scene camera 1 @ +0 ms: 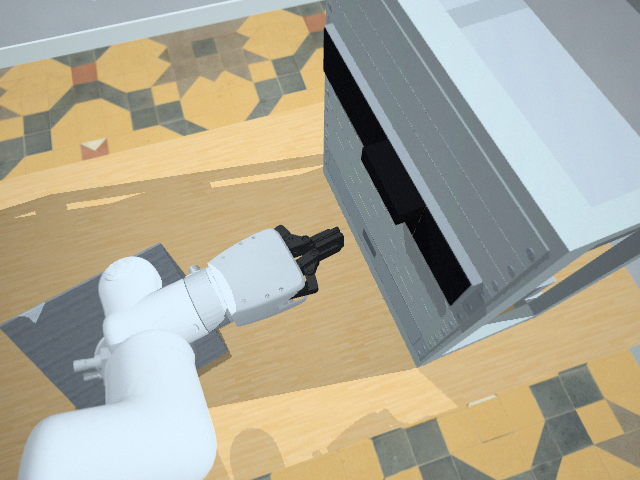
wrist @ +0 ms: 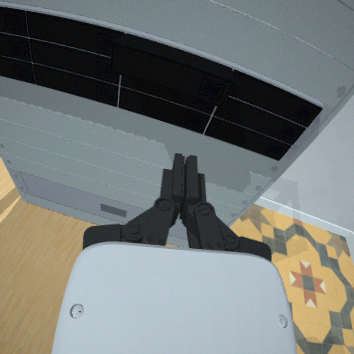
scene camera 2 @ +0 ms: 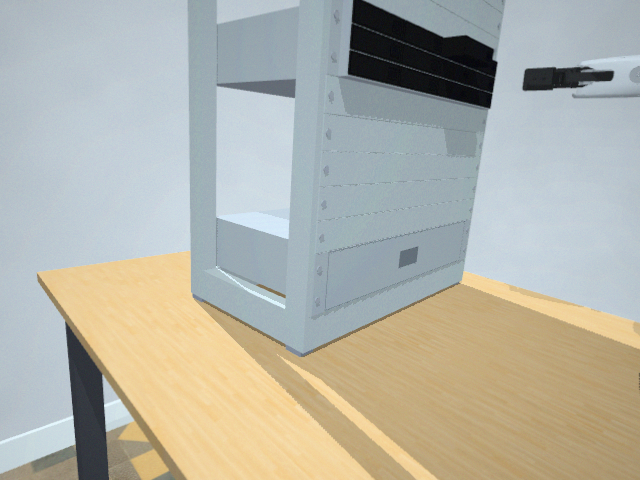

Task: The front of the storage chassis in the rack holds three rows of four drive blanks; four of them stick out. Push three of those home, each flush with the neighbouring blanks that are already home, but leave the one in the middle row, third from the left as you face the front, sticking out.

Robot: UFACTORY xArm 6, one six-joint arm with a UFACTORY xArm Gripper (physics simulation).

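Places are measured from the arm's base along level axes (x ahead, y left, z up), in millimetres.
Pixels of known places: gripper, fingertip midpoint: [scene camera 1: 341, 236] [wrist: 182, 167] [scene camera 2: 524, 80].
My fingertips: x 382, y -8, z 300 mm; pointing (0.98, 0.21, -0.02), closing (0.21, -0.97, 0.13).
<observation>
For each thing: its top centre in the pictures, then the offset to it from my fingertips. "spot": a spot on its surface instead. Level surfaces: height alone.
- black drive blank, top centre: [wrist: 182, 43] [scene camera 1: 422, 165] [scene camera 2: 445, 46] 54 mm up, 120 mm ahead, 45 mm left
- middle-row third blank, top centre: [wrist: 179, 60] 25 mm up, 155 mm ahead, 49 mm left
- bottom-row third blank, top centre: [wrist: 173, 81] 3 mm down, 155 mm ahead, 49 mm left
- wooden table, surface height: 404 mm down
- dark grey rectangle, surface spot: [scene camera 2: 408, 256] [scene camera 1: 368, 242] [wrist: 112, 209] spot: 298 mm down, 104 mm ahead, 100 mm left
The storage chassis [scene camera 1: 467, 295] [scene camera 2: 345, 41] has dark blank fronts. One black drive blank [scene camera 1: 395, 175] [scene camera 2: 469, 49] [wrist: 160, 70] sticks out in the third column; it appears to be in the top row. The middle-row third blank [wrist: 167, 93] is mostly hidden under it in the wrist view; its visible strip looks level with its neighbours. The blanks in the first, second and fourth columns look flush, as does the bottom-row third blank [wrist: 160, 107]. My gripper [scene camera 1: 337, 236] [scene camera 2: 528, 79] [wrist: 182, 167] is shut and empty, apart from the chassis front and below the protruding blank in the wrist view.
The rack [scene camera 1: 537, 214] [scene camera 2: 306, 180] stands on the wooden table [scene camera 1: 310, 351] [scene camera 2: 439, 372], with grey panels [scene camera 2: 392, 167] above and below the chassis. A lower panel has a dark grey rectangle [scene camera 1: 369, 242] [scene camera 2: 408, 256] [wrist: 113, 210]. Patterned floor [wrist: 307, 282] shows beyond the table.
</observation>
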